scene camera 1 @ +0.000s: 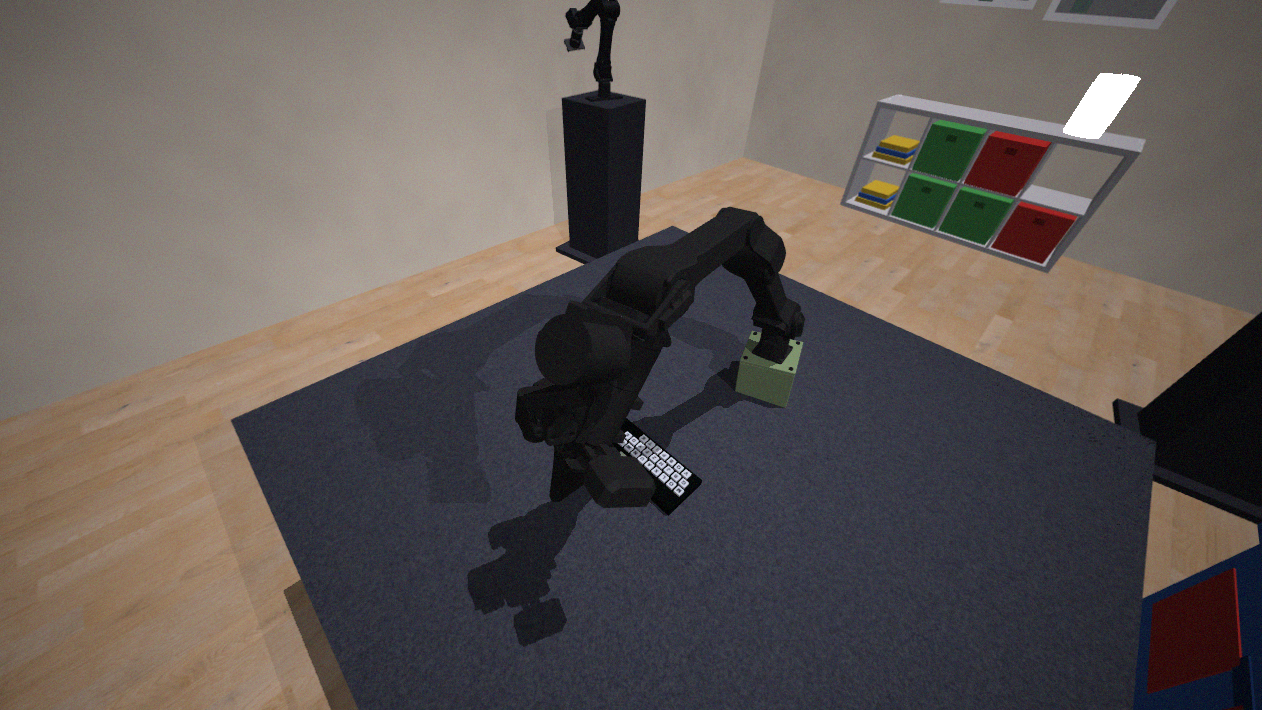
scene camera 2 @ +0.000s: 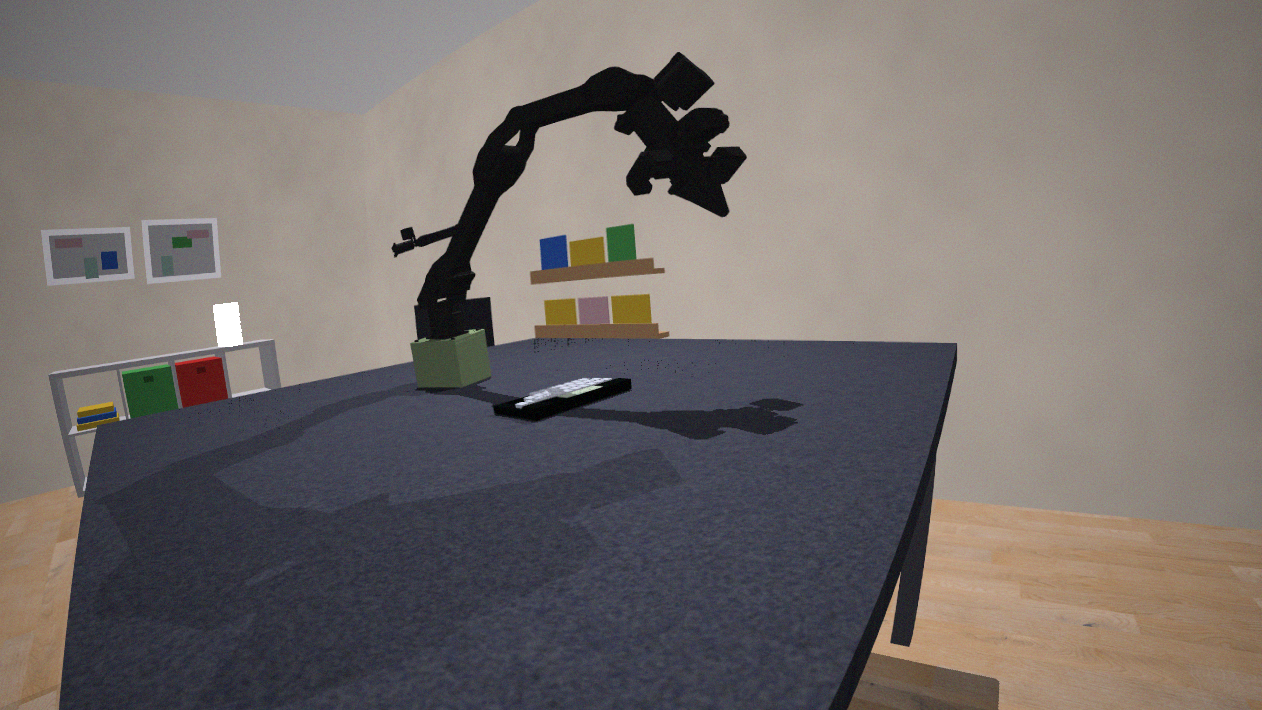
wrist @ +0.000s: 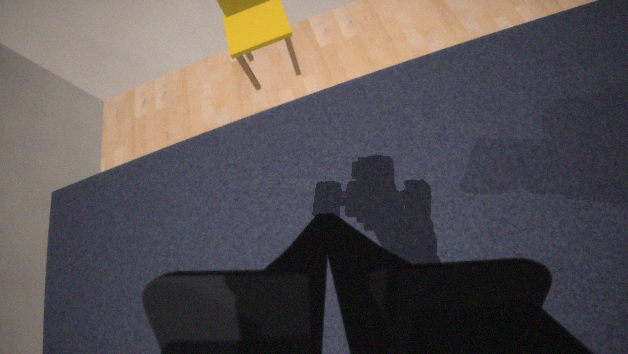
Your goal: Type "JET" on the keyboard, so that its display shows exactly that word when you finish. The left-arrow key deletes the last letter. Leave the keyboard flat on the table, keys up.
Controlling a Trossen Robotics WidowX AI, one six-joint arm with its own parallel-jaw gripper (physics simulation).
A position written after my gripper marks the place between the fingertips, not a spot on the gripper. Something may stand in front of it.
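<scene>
In scene camera 1 there's my gripper (scene camera 1: 554,499), and there's a black keyboard (scene camera 1: 674,482) as well. Scene camera 2 has the keyboard (scene camera 2: 547,402) too, along with my gripper (scene camera 2: 725,214). As for the wrist view, you get my gripper (wrist: 325,221) in it, but the keyboard is out of frame in the wrist view.
</scene>
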